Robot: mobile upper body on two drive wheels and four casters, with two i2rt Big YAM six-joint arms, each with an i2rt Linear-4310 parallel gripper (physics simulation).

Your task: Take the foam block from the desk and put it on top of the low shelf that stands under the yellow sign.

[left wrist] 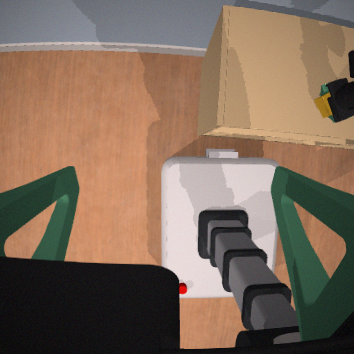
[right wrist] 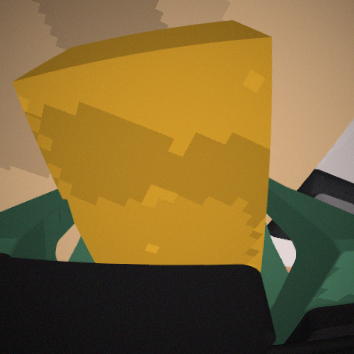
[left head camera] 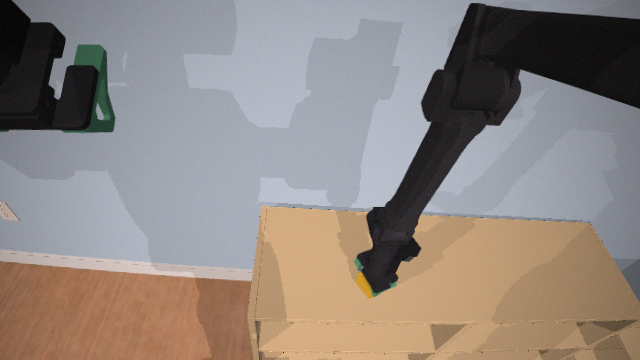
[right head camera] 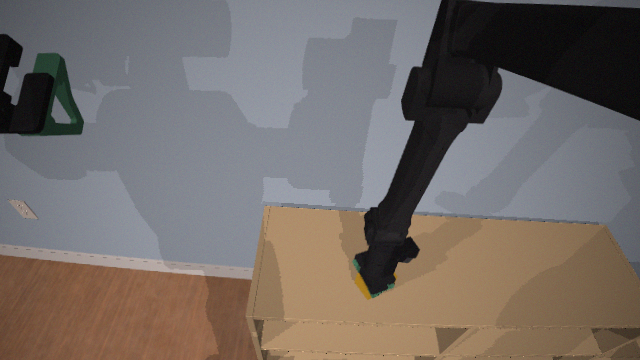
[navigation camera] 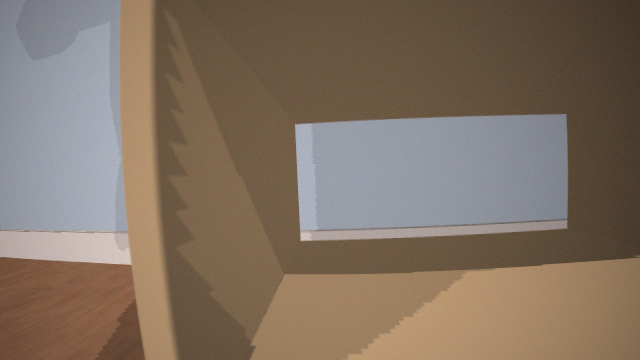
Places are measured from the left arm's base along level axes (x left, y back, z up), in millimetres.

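Pixels of known places: left gripper, between the fingertips: [left wrist: 174, 176] [left head camera: 60, 124] [right head camera: 34, 128]; right gripper, between the fingertips: [left wrist: 324, 105] [right wrist: 175, 177] [left head camera: 369, 285] [right head camera: 368, 286].
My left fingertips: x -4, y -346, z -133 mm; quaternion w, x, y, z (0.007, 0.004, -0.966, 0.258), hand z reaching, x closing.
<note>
Ahead of a thing's pixels: the offset from my left fingertips to its middle. "*": to the spot under its first point. Level surfaces: height alone.
The yellow foam block @(dx -470, dy -161, dz -618 mm) [left head camera: 364, 285] [right head camera: 362, 286] [left wrist: 323, 105] [right wrist: 170, 150] is between the green fingers of my right gripper [left head camera: 376, 290], which is shut on it. They are over the top of the low tan shelf @(dz -666 mm) [left head camera: 310, 260] [right head camera: 310, 260] [left wrist: 270, 85], left of its middle in the head camera views. Whether the block touches the shelf top I cannot tell. My left gripper [left wrist: 174, 176] is open and empty, far to the left of the shelf in the head views. The yellow sign and the desk do not show in these views.
The blue-grey wall [left head camera: 210, 150] [right head camera: 210, 150] stands behind the shelf. The wooden floor @(dz -1277 mm) [left head camera: 100, 310] [left wrist: 90, 125] lies to its left. My white base [left wrist: 190, 240] stands close to the shelf's front. The navigation camera looks into a shelf compartment, past its left side panel @(* dx -141, dy -80, dz -1041 mm) [navigation camera: 140, 150].
</note>
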